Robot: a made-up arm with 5 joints.
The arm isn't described. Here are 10 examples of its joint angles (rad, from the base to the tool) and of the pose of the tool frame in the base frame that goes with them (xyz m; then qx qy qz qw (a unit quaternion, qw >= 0)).
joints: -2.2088 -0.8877 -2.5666 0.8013 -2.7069
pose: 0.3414 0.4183 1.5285 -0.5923 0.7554 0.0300 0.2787
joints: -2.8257 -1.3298 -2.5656 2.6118 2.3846
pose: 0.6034 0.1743 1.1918 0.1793 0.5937 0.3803 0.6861
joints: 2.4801 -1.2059 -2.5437 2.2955 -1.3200
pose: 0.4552 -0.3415 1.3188 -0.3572 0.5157 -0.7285 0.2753
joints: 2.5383 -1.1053 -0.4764 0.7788 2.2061
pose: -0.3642 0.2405 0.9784 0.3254 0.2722 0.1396 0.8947
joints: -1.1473 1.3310 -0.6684 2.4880 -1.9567
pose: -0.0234 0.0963 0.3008 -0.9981 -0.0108 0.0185 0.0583
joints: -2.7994 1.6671 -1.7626 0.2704 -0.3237
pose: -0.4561 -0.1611 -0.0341 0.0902 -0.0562 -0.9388 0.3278
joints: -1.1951 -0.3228 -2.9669 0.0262 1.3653
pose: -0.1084 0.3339 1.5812 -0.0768 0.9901 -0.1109 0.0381
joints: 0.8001 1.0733 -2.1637 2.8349 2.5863
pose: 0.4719 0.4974 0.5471 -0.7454 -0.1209 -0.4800 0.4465
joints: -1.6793 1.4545 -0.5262 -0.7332 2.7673
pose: 0.0359 0.0343 0.1374 0.0949 -0.0500 0.7980 0.5930
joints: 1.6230 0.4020 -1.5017 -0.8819 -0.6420
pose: -0.0181 0.7253 0.9086 0.4080 -0.7164 0.5313 0.1953
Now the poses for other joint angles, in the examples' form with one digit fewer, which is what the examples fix.
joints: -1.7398 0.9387 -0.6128 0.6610 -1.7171
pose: -0.007 -0.141 0.106 0.514 -0.092 -0.006 0.853
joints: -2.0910 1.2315 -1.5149 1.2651 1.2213
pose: -0.223 -0.427 0.112 -0.184 -0.379 0.904 0.072
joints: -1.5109 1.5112 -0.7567 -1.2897 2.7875
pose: 0.038 -0.096 0.146 -0.114 0.249 0.801 0.532
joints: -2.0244 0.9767 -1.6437 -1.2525 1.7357
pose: -0.294 -0.660 0.560 0.142 0.835 0.501 0.176
